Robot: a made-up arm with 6 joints. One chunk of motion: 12 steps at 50 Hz.
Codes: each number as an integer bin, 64 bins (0 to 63) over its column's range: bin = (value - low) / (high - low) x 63, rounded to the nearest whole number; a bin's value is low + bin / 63 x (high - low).
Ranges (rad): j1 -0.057..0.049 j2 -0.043..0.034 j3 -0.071..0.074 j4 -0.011..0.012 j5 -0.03..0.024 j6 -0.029..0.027
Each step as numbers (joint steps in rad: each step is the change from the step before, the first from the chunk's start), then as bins.
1 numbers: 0.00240 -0.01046 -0.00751 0.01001 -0.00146 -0.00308
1 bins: 35 27 28 58 33 29
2 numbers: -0.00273 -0.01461 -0.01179 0.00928 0.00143 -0.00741
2 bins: 32 23 26 56 37 24
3 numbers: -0.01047 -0.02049 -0.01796 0.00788 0.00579 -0.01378
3 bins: 28 18 23 52 42 17
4 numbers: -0.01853 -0.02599 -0.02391 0.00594 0.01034 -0.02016
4 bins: 23 14 20 46 47 10
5 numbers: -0.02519 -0.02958 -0.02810 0.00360 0.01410 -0.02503
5 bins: 19 11 19 40 51 4
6 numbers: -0.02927 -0.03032 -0.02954 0.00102 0.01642 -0.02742
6 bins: 16 10 18 33 54 2
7 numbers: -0.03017 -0.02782 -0.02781 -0.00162 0.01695 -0.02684
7 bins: 16 12 19 26 55 2
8 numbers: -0.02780 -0.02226 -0.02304 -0.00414 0.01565 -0.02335
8 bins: 17 17 21 19 53 6
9 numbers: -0.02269 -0.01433 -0.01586 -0.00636 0.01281 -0.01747
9 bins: 20 23 24 13 50 13
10 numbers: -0.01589 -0.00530 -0.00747 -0.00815 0.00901 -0.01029
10 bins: 24 31 28 8 46 21
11 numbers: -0.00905 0.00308 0.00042 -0.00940 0.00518 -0.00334
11 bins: 28 38 31 4 41 29
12 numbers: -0.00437 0.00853 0.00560 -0.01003 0.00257 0.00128
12 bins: 31 42 33 3 38 34
